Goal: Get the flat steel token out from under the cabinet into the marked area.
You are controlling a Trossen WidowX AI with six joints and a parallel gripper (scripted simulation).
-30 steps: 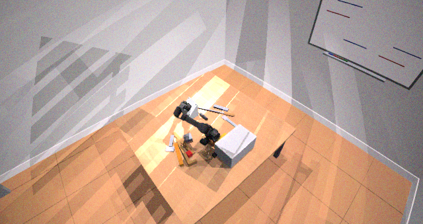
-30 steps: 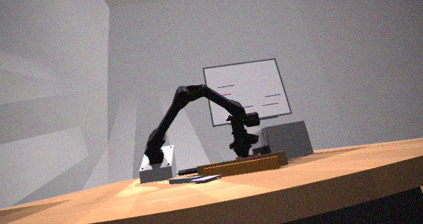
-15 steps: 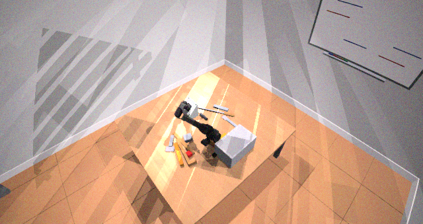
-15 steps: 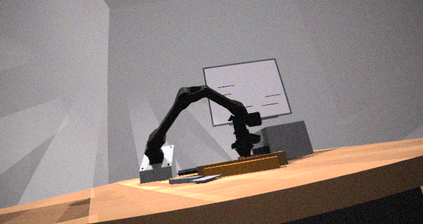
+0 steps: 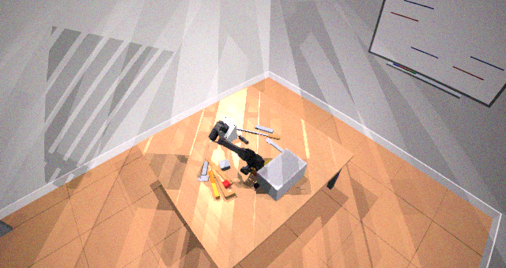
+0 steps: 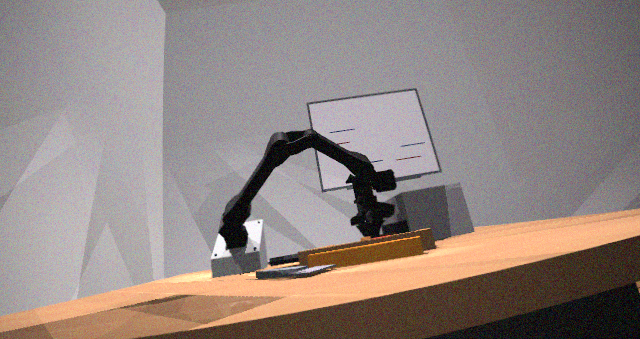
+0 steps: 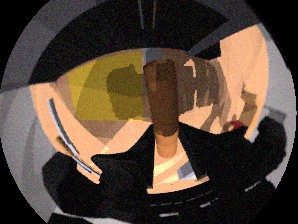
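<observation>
The grey block lies 17 cm behind my gripper tip, 13 cm to the right of it and 1 cm above it. Also, from my gripper tip: orange bar 7 cm behind, 28 cm to the right; thin wooden stick 15 cm behind, 19 cm to the right; red block 2 cm behind, 21 cm to the right, 1 cm above.
</observation>
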